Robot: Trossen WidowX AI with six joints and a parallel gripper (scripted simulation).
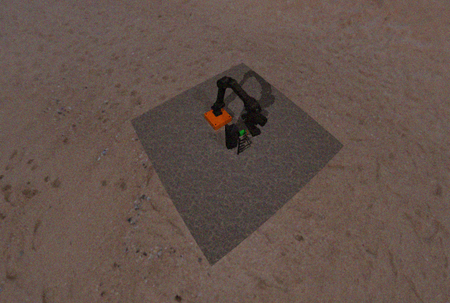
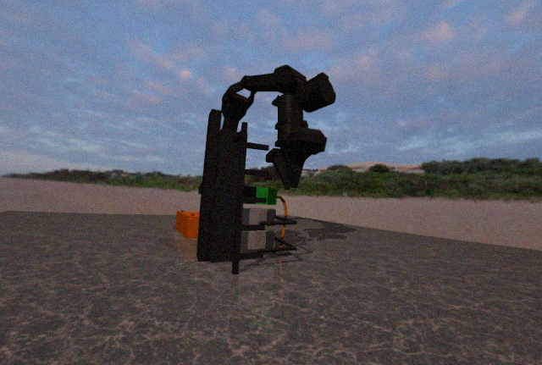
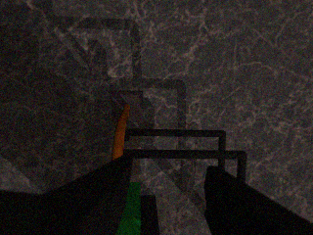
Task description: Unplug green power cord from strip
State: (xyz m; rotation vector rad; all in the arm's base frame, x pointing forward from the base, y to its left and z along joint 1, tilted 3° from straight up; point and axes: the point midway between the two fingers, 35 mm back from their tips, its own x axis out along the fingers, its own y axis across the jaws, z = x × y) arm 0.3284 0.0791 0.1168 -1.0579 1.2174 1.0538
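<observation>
Right now my gripper tip is 7 cm to the left of the green plug, 3 cm past it and 1 cm above it.
</observation>
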